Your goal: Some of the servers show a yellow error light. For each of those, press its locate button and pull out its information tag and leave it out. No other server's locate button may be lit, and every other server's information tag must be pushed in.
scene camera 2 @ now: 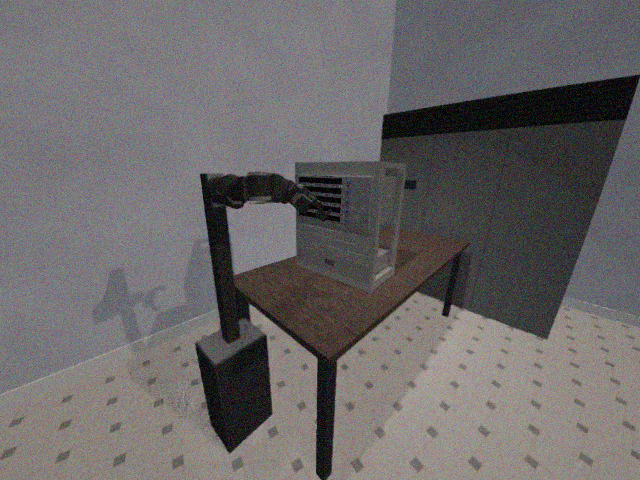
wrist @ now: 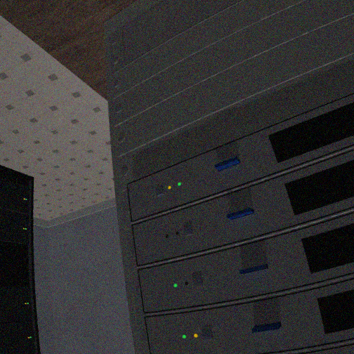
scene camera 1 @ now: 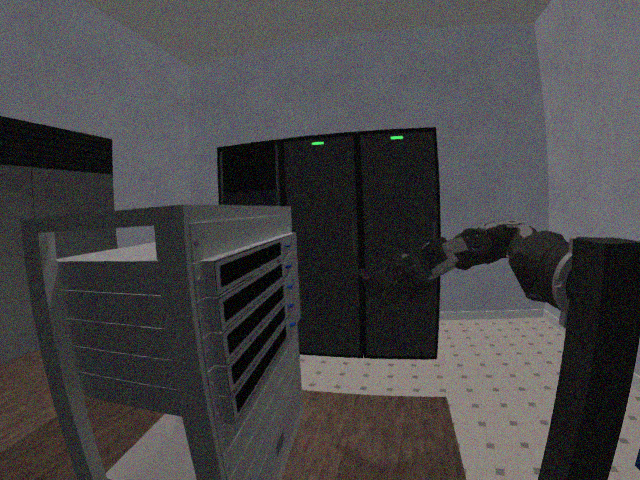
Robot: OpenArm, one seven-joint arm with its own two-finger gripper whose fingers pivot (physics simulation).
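Note:
The server rack (scene camera 1: 170,310) (scene camera 2: 376,227) stands on the table. The wrist view shows it upside down. There the uppermost server (wrist: 145,200) shows one yellow and one green light. The second server (wrist: 150,250) has dark lights. The third server (wrist: 155,300) shows one green light. The fourth server (wrist: 160,342) shows green and yellow. Their square buttons (wrist: 160,190) (wrist: 188,228) (wrist: 197,277) (wrist: 207,331) look unlit. The blue tag ends (wrist: 227,164) (wrist: 240,214) (wrist: 254,269) (wrist: 266,327) look alike. My gripper (scene camera 1: 385,265) (scene camera 2: 324,212) is open and empty, in front of the rack; its fingers do not show in the wrist view.
The brown table (scene camera 1: 377,434) (scene camera 2: 330,315) extends in front of the rack. Black cabinets (scene camera 1: 325,232) with green lights stand behind, and a grey cabinet (scene camera 2: 516,206) stands beyond the table. The arm's post (scene camera 1: 594,351) (scene camera 2: 223,273) stands beside the table.

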